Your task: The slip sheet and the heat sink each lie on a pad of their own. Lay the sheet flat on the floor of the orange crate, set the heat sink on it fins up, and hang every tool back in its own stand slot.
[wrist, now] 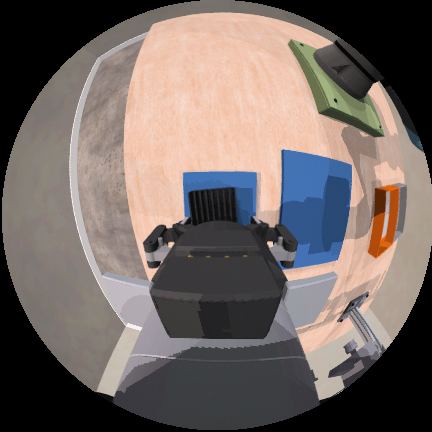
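Seen in the pictures: arm's base at its link origin: (339,73).
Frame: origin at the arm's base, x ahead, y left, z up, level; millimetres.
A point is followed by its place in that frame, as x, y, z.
Note:
The black heat sink (213,204) @(305, -301, 2) sits fins up on the smaller blue pad (220,179) @(274, -291, -25). My gripper (221,220) is the adaptive one. Its fingers are spread open on either side of the heat sink's near end, and its body hides that end and the fingertips. The larger blue pad (300,175) @(269, -164, -25), to the right, shows no sheet on it, with shadows across it. The orange crate (394,210) @(336, 245, -6) is at the far right. A pale strip shows inside it; I cannot tell for certain whether this is the slip sheet.
A green base plate (320,95) @(111, -101, -9) with the dark robot base (342,67) @(36, -47, 51) is at the upper right. A grey item (401,212) @(351, 390, -15) is beside the crate. A metal post (365,327) @(737, 213, 109) and dark tool-stand parts (352,362) are at the lower right. A grey stone-like strip (102,150) runs along the left.

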